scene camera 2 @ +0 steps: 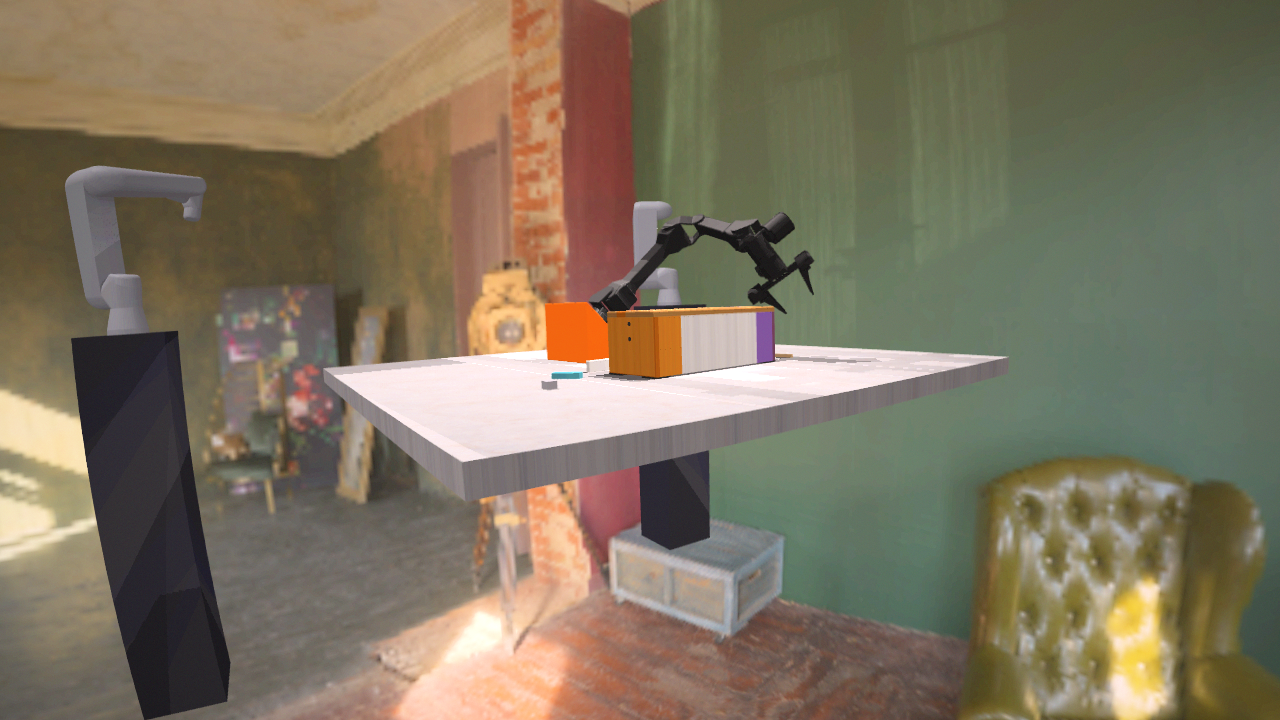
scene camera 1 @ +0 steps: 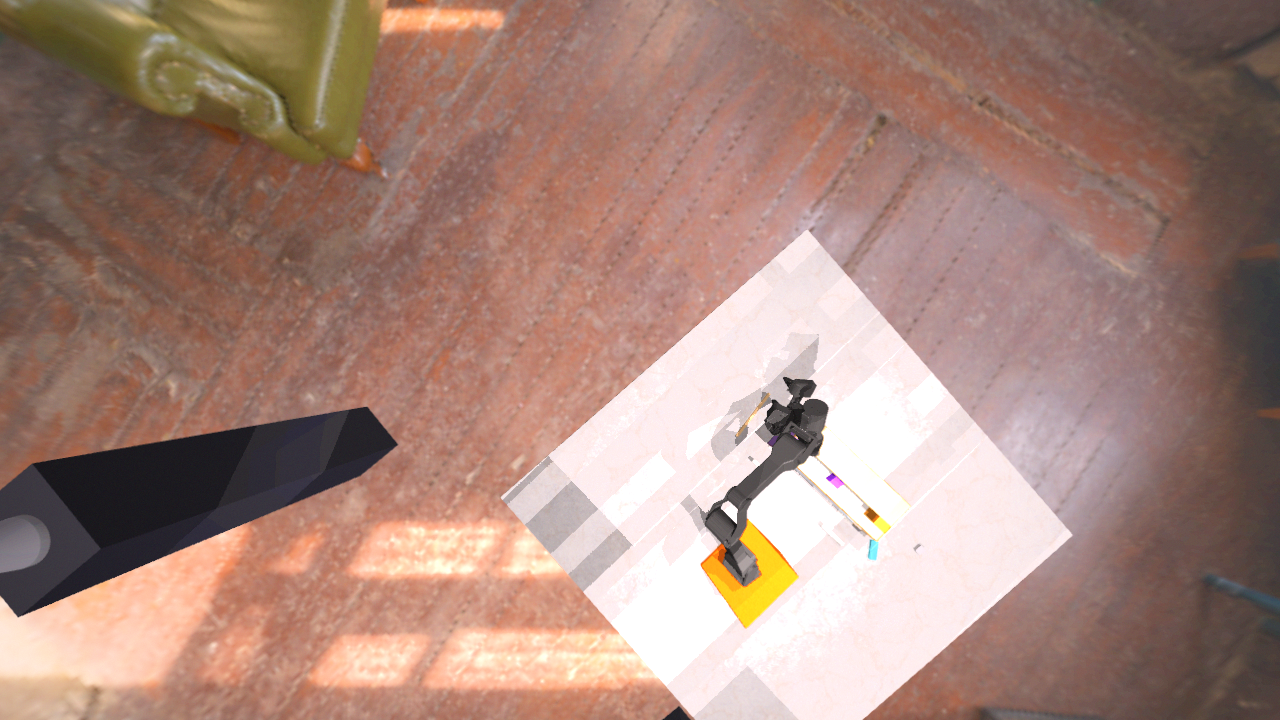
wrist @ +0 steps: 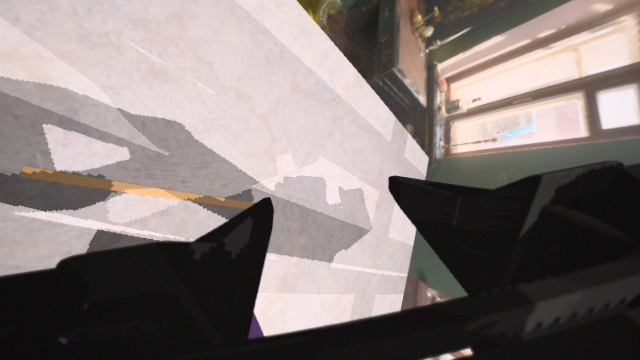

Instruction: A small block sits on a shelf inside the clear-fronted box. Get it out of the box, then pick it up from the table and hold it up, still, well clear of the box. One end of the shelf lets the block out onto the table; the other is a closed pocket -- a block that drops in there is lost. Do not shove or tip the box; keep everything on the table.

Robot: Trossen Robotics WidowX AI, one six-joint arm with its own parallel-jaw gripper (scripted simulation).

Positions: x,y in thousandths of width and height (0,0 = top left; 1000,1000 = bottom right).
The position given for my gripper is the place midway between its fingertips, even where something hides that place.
I see my gripper (scene camera 2: 625,423) and a box (scene camera 2: 511,478).
The box shows as well in scene camera 1 (scene camera 1: 676,695). My gripper shows as well in scene camera 1 (scene camera 1: 608,540) and in the wrist view (wrist: 516,538).
